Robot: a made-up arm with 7 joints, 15 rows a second.
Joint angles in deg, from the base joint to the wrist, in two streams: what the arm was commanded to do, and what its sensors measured. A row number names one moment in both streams.
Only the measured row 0 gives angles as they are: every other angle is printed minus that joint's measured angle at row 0.
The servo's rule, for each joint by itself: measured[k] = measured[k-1] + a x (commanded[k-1-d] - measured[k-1]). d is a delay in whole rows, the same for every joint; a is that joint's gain. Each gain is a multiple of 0.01, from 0.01 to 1. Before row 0 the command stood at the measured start. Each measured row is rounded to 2 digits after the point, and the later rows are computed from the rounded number. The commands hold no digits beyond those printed.
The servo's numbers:
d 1
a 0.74 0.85 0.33 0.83 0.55 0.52 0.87
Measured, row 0:
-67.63, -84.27, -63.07, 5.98, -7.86, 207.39, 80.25
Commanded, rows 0 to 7:
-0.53, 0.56, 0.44, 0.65, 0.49, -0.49, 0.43
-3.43, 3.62, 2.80, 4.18, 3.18, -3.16, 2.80
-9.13, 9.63, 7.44, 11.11, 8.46, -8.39, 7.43
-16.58, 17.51, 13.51, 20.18, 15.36, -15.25, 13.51
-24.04, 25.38, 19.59, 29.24, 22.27, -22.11, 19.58
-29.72, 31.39, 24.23, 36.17, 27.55, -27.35, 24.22
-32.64, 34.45, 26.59, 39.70, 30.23, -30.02, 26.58
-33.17, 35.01, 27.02, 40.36, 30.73, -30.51, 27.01
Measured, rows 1 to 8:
0.00, 0.00, 0.00, 0.00, 0.00, 0.00, 0.00
-0.39, 0.48, 0.15, 0.54, 0.27, -0.25, 0.37
-2.64, 3.15, 1.02, 3.56, 1.87, -1.76, 2.48
-7.44, 8.66, 3.14, 9.83, 5.49, -5.21, 6.79
-14.20, 16.18, 6.56, 18.42, 10.92, -10.43, 12.64
-21.48, 24.00, 10.86, 27.40, 17.16, -16.50, 18.68
-27.58, 30.28, 15.27, 34.68, 22.87, -22.14, 23.50
-31.32, 33.82, 19.01, 38.85, 26.92, -26.24, 26.18

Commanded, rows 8 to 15:
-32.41, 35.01, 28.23, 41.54, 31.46, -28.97, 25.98
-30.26, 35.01, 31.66, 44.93, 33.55, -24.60, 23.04
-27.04, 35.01, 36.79, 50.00, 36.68, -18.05, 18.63
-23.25, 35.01, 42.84, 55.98, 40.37, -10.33, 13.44
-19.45, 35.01, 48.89, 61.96, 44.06, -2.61, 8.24
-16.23, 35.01, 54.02, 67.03, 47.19, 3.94, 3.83
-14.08, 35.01, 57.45, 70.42, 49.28, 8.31, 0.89
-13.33, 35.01, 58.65, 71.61, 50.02, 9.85, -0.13
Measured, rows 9 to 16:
-32.69, 34.83, 21.65, 40.10, 29.02, -28.46, 26.90
-32.48, 34.98, 23.82, 41.30, 30.36, -28.73, 26.10
-30.84, 35.01, 26.41, 44.31, 32.11, -26.58, 23.44
-28.03, 35.01, 29.84, 49.03, 34.62, -22.14, 19.26
-24.49, 35.01, 34.13, 54.80, 37.78, -16.00, 14.20
-20.76, 35.01, 39.00, 60.74, 41.23, -9.04, 9.01
-17.41, 35.01, 43.96, 65.96, 44.51, -2.29, 4.50
-14.95, 35.01, 48.41, 69.66, 47.13, 3.22, 1.36

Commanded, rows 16 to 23:
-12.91, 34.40, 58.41, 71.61, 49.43, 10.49, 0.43
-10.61, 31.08, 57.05, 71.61, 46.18, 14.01, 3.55
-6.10, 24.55, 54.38, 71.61, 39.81, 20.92, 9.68
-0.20, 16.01, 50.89, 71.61, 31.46, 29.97, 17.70
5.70, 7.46, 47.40, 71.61, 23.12, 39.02, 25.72
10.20, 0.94, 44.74, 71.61, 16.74, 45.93, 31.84
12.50, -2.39, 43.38, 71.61, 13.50, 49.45, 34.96
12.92, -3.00, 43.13, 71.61, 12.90, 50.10, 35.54
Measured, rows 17 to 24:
-13.75, 35.01, 51.79, 71.28, 48.72, 6.67, 0.06
-13.13, 34.49, 53.97, 71.55, 49.11, 8.66, 0.38
-11.27, 31.59, 54.99, 71.60, 47.50, 11.44, 3.14
-7.44, 25.61, 54.79, 71.61, 43.27, 16.37, 8.83
-2.08, 17.45, 53.50, 71.61, 36.77, 23.44, 16.55
3.68, 8.96, 51.49, 71.61, 29.26, 31.54, 24.53
8.50, 2.14, 49.26, 71.61, 22.37, 39.02, 30.89
11.46, -1.71, 47.32, 71.61, 17.49, 44.44, 34.43

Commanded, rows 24 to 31:
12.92, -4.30, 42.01, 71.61, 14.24, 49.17, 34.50
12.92, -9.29, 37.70, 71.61, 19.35, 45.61, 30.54
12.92, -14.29, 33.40, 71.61, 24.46, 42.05, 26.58
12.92, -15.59, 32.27, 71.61, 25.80, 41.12, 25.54
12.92, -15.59, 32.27, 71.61, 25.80, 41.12, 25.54
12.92, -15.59, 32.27, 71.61, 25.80, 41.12, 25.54
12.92, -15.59, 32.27, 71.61, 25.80, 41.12, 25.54
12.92, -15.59, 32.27, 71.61, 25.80, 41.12, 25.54
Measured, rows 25 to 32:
12.54, -2.81, 45.94, 71.61, 14.97, 47.38, 35.40
12.82, -4.08, 44.64, 71.61, 14.57, 48.31, 34.62
12.89, -8.51, 42.35, 71.61, 17.20, 46.91, 31.07
12.91, -13.42, 39.40, 71.61, 21.19, 44.38, 27.16
12.92, -15.26, 37.05, 71.61, 23.73, 42.68, 25.75
12.92, -15.54, 35.47, 71.61, 24.87, 41.87, 25.57
12.92, -15.58, 34.41, 71.61, 25.38, 41.48, 25.54
12.92, -15.59, 33.70, 71.61, 25.61, 41.29, 25.54

